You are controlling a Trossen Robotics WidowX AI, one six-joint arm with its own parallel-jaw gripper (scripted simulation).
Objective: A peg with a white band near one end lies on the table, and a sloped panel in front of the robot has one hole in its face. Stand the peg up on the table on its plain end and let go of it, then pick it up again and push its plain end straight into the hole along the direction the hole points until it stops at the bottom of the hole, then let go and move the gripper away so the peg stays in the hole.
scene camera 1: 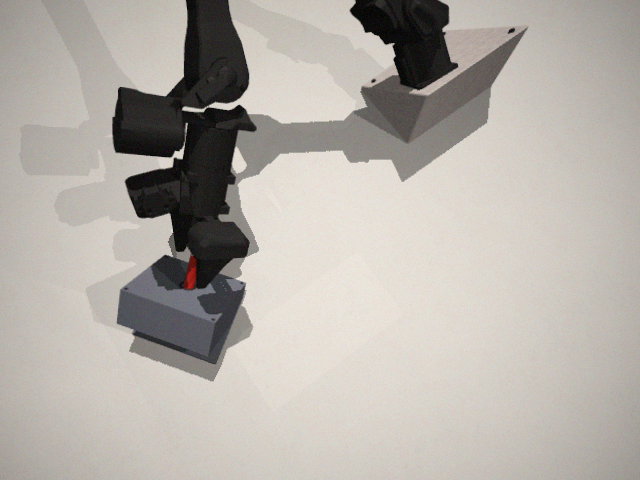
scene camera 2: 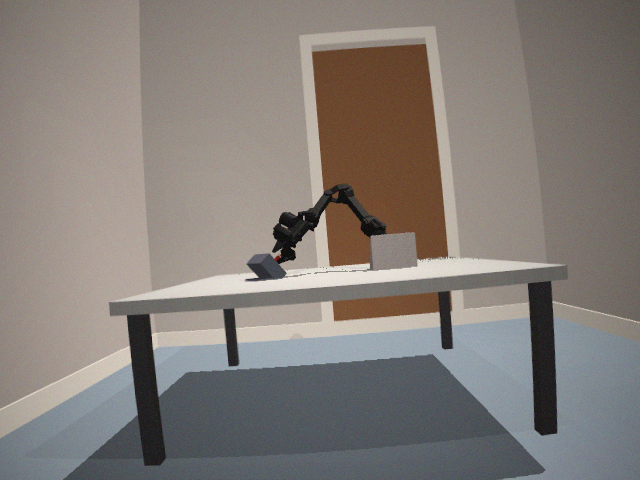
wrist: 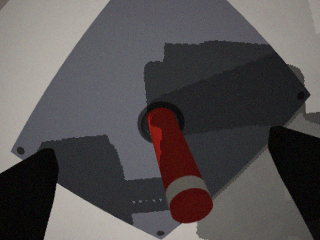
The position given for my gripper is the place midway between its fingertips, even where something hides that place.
My gripper (scene camera 1: 189, 268) is open, holding nothing. I also see a peg (wrist: 189, 201) and a panel (scene camera 1: 155, 304).
My gripper is seen too in scene camera 2 (scene camera 2: 274, 258) and in the wrist view (wrist: 164, 149). The panel also shows in the wrist view (wrist: 232, 87).
